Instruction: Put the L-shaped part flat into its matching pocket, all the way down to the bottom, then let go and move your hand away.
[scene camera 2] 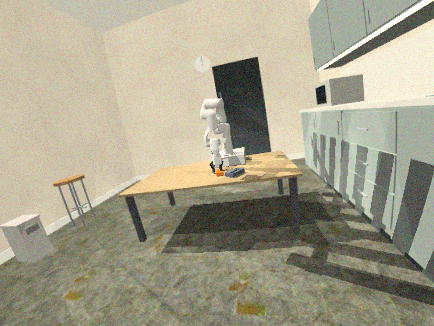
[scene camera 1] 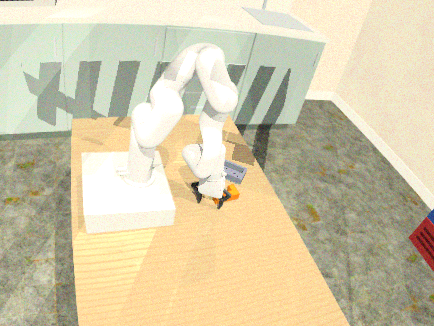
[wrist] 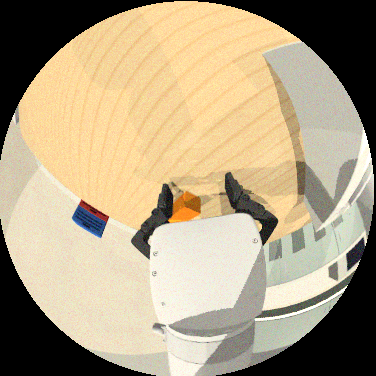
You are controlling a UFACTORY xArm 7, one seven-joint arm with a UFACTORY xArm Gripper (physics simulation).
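Frame: origin at the arm's base, x right, y down, z ahead, level; centimetres.
Seen in the pictures: gripper, between the fingertips: (scene camera 1: 209, 204) (wrist: 197, 184); arm's base, origin of its link: (scene camera 2: 229, 153) (scene camera 1: 138, 176).
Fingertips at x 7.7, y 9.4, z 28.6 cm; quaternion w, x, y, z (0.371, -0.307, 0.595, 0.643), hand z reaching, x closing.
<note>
Offsets run from my fingertips to a thing's middle. Level surfaces: height alone.
The orange L-shaped part {dz +7.5, dx -4.3, dy -1.0 cm} (scene camera 1: 233, 192) (scene camera 2: 219, 173) (wrist: 184, 207) lies on the table, outside the tray. The blue-grey tray {dz +13.7, dx -18.0, dy -1.4 cm} (scene camera 1: 242, 177) (scene camera 2: 235, 173) stands beside it; its pockets are too small to make out, and it does not show in the wrist view. My gripper (scene camera 1: 209, 203) (scene camera 2: 217, 172) (wrist: 197, 184) is open, low over the table. In the wrist view part of the orange piece shows between the fingers, close to the left finger; the gripper body hides the rest. In scene camera 1 one finger crosses in front of the part.
The wooden table {dy +0.5 cm} (scene camera 1: 200, 270) (scene camera 2: 165, 181) carries the arm's white base block (scene camera 1: 125, 205). The tray stands near the table's long edge on the side away from the base. Cabinets (scene camera 1: 30, 100) line the wall beyond the table. A stool (scene camera 2: 69, 180) stands on the floor.
</note>
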